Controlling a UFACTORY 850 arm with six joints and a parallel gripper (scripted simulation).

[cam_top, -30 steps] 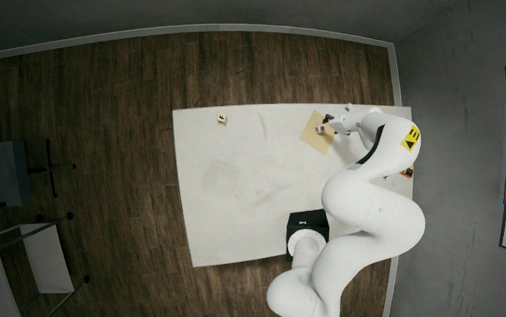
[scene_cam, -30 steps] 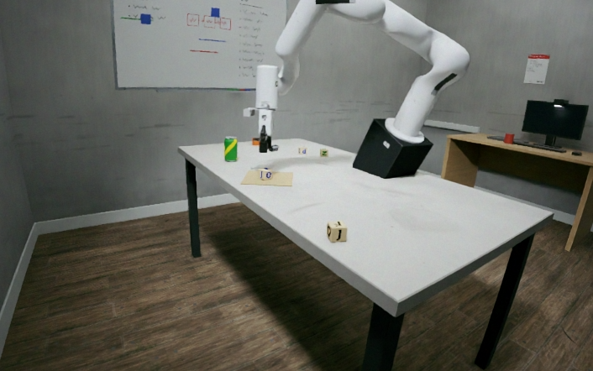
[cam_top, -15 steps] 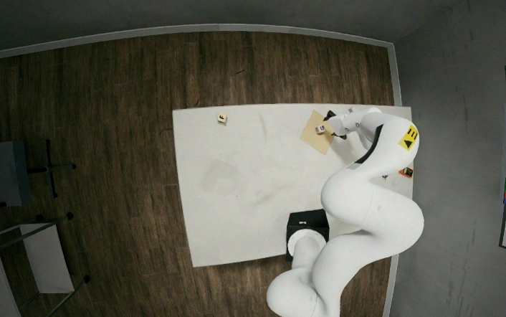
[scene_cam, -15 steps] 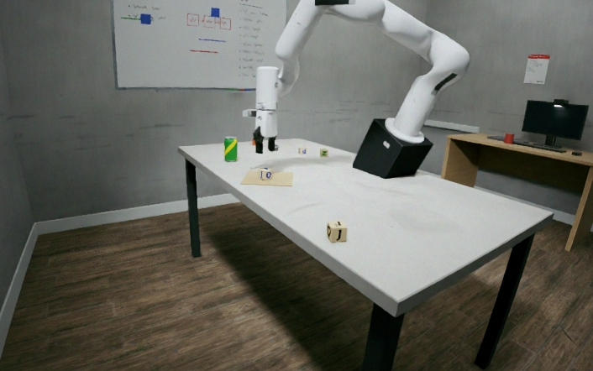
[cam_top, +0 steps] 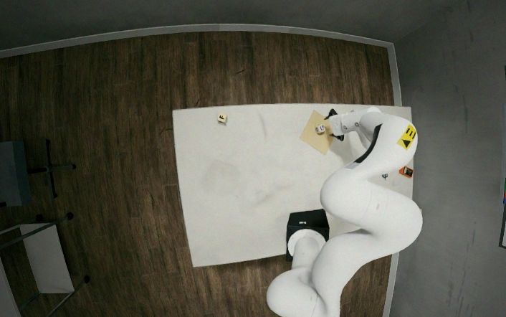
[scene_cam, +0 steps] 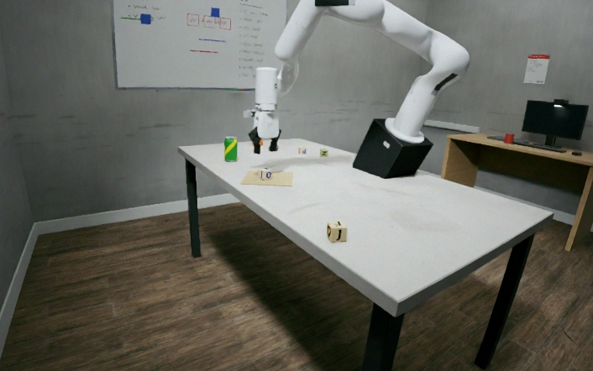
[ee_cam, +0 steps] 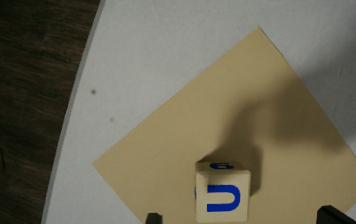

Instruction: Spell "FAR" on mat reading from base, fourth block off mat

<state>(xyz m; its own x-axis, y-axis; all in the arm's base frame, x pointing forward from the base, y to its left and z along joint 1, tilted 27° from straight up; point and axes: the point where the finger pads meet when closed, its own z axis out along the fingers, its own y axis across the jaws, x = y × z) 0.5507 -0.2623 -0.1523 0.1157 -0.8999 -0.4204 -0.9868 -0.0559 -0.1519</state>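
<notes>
My hand is 12 cm above the tan mat, 2 cm past it and 1 cm to the left of it. The rest, counted from my hand: yellow can 37 cm to the right, 7 cm behind, 6 cm below; then dark object 46 cm to the right, 43 cm behind, 11 cm below; then small orange object 70 cm to the right, 48 cm behind, 11 cm below.
</notes>
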